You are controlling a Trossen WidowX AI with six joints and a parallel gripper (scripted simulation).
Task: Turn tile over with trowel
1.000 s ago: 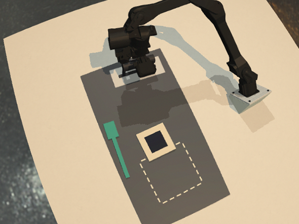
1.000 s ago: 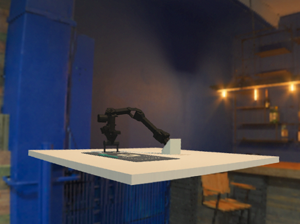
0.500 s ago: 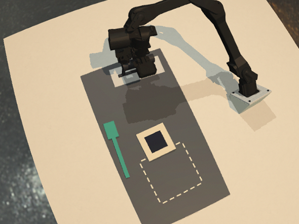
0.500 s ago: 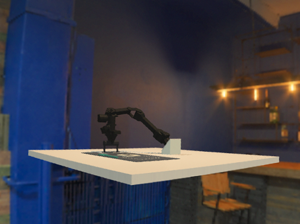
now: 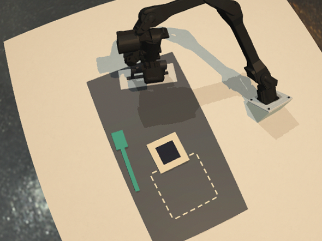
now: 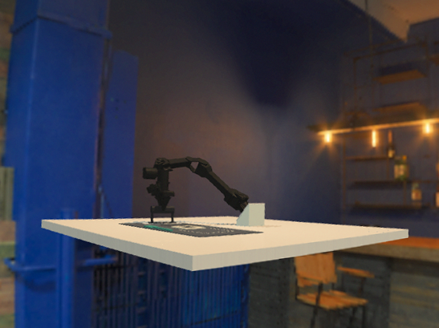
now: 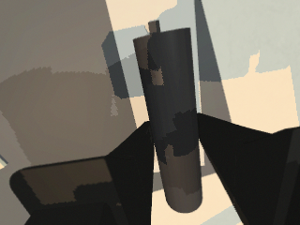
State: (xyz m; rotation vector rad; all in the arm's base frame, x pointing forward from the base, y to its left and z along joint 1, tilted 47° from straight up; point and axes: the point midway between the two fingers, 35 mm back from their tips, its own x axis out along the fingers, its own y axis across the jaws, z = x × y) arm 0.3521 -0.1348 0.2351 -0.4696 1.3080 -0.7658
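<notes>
Now: the dark mat 4 cm ahead of my gripper tip, 26 cm to the left of it and 8 cm below it. From my gripper tip the other things lie so: green trowel 18 cm ahead, 23 cm to the left, 6 cm below; then tile 5 cm ahead, 28 cm to the left, 6 cm below.
</notes>
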